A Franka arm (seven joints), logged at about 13 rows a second.
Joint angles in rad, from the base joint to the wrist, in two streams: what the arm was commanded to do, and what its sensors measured. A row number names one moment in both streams.
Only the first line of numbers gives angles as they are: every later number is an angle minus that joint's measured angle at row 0.
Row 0, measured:
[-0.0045 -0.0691 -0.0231 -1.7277 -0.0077 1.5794 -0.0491]
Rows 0 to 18, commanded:
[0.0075 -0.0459 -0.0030 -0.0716 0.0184 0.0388 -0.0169]
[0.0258 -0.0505 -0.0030 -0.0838 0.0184 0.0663 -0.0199]
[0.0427 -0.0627 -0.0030 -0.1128 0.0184 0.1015 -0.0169]
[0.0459 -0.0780 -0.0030 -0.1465 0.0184 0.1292 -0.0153]
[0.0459 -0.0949 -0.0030 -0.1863 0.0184 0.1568 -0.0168]
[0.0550 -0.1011 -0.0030 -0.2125 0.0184 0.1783 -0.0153]
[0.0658 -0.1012 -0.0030 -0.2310 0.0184 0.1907 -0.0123]
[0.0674 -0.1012 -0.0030 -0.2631 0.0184 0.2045 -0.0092]
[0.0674 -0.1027 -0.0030 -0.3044 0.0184 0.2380 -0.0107]
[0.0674 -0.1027 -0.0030 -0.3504 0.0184 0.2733 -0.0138]
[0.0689 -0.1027 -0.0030 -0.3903 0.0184 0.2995 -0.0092]
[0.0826 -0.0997 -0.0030 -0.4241 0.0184 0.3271 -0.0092]
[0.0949 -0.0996 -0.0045 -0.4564 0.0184 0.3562 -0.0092]
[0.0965 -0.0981 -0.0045 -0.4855 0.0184 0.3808 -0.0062]
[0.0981 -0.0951 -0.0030 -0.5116 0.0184 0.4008 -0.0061]
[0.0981 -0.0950 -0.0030 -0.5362 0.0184 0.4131 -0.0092]
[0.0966 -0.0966 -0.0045 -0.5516 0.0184 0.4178 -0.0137]
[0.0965 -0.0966 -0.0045 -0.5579 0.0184 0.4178 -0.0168]
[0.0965 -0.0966 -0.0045 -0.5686 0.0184 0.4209 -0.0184]
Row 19, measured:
[0.0877 -0.0660 0.0038 -0.5235 0.0022 0.3924 -0.0073]
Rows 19 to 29, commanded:
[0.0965 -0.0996 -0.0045 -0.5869 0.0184 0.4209 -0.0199]
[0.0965 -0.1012 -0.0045 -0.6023 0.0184 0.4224 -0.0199]
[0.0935 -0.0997 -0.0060 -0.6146 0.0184 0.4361 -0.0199]
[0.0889 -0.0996 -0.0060 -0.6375 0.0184 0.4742 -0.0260]
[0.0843 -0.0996 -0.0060 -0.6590 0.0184 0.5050 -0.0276]
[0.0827 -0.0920 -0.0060 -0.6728 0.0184 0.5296 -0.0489]
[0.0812 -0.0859 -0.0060 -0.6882 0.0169 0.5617 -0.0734]
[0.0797 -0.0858 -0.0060 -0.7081 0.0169 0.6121 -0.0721]
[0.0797 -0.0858 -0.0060 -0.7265 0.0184 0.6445 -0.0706]
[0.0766 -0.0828 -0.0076 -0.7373 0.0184 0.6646 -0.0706]
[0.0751 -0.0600 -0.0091 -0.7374 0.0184 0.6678 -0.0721]
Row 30, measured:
[0.0870 -0.0654 -0.0084 -0.7050 0.0022 0.6238 -0.0440]
